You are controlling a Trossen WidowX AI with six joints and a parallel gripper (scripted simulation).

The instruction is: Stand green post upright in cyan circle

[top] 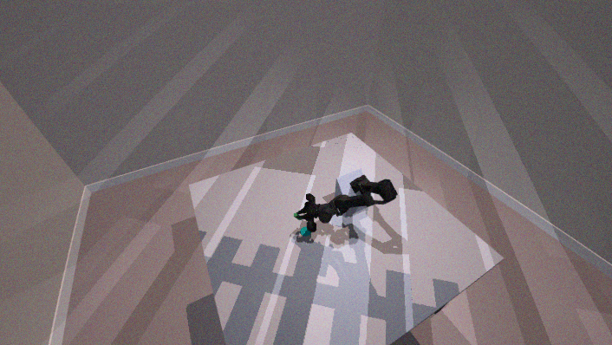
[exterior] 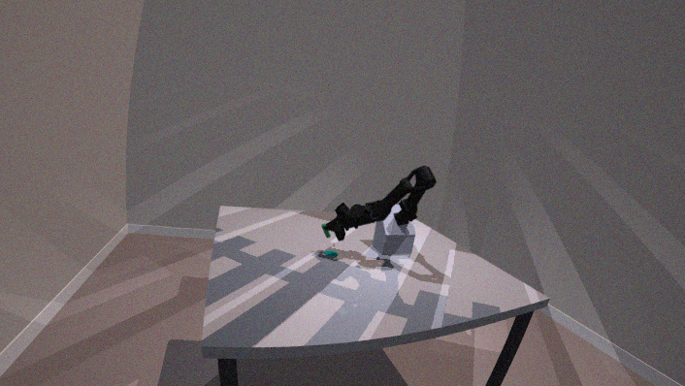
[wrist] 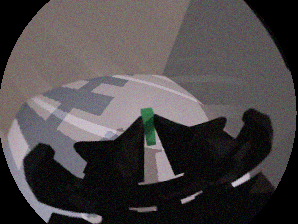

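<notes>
Right now the cyan circle is 11 cm below my gripper tip, 5 cm to the left of it and 3 cm behind it. Also, from my gripper tip: green post: 2 cm below, 1 cm behind.
</notes>
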